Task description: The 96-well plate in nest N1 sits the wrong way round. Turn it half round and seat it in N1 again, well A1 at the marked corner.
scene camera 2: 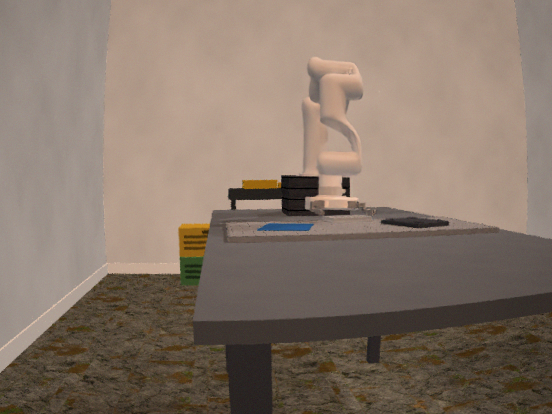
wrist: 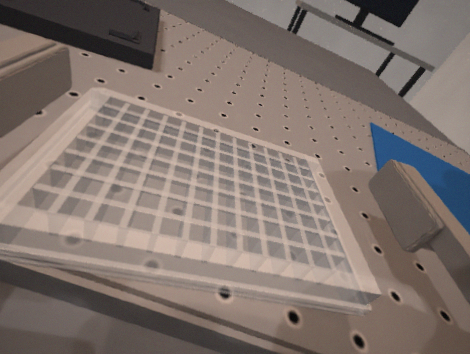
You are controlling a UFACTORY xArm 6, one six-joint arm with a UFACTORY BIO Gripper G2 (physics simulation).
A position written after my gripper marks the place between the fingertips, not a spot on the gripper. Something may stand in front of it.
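Note:
From scene camera 2 I can see my gripper (scene camera 2: 348, 212). The wrist view has a clear 96-well plate (wrist: 118, 187), and it's got my gripper (wrist: 241, 125) as well.

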